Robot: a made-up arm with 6 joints. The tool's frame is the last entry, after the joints.
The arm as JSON. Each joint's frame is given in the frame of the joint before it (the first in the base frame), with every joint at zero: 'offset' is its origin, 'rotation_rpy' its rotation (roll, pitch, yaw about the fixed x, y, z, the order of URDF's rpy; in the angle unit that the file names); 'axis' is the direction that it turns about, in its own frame. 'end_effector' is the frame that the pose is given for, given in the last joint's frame.
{
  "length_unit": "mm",
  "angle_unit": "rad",
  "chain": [
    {
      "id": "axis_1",
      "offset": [
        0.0,
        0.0,
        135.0
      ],
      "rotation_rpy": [
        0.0,
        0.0,
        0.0
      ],
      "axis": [
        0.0,
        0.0,
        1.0
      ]
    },
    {
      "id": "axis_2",
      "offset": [
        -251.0,
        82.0,
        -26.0
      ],
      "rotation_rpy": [
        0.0,
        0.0,
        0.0
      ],
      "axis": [
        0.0,
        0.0,
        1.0
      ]
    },
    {
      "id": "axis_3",
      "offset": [
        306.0,
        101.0,
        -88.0
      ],
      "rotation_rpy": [
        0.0,
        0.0,
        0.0
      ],
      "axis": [
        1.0,
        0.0,
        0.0
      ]
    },
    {
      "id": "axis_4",
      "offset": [
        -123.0,
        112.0,
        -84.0
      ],
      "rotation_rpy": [
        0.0,
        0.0,
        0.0
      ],
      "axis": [
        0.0,
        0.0,
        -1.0
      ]
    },
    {
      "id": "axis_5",
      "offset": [
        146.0,
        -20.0,
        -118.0
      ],
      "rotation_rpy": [
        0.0,
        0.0,
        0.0
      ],
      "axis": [
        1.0,
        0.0,
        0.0
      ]
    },
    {
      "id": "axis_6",
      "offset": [
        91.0,
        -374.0,
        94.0
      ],
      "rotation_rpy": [
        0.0,
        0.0,
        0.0
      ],
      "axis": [
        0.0,
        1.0,
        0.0
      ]
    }
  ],
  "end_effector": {
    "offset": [
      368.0,
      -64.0,
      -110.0
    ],
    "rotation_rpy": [
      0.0,
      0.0,
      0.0
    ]
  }
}
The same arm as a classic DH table. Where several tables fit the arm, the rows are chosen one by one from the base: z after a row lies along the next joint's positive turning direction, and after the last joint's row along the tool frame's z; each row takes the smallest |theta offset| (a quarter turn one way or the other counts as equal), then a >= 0, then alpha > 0; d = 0 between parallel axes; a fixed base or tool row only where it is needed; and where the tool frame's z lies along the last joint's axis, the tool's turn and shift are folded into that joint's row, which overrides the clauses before.
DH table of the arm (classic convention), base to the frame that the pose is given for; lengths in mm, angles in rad. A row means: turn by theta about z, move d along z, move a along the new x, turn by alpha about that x. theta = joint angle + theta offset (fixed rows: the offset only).
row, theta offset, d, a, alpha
axis_1, -0.3158, 0, -264.1, 0
axis_2, -1.255, 21, -101, -1.5708
axis_3, 0, 183, -112, -1.5708
axis_4, 0, 202, 20, 1.5708
axis_5, -1.5708, 237, 94, 1.5708
axis_6, 1.5708, -438, 368, 1.5708
tool (fixed), 0, -110, 0, 0

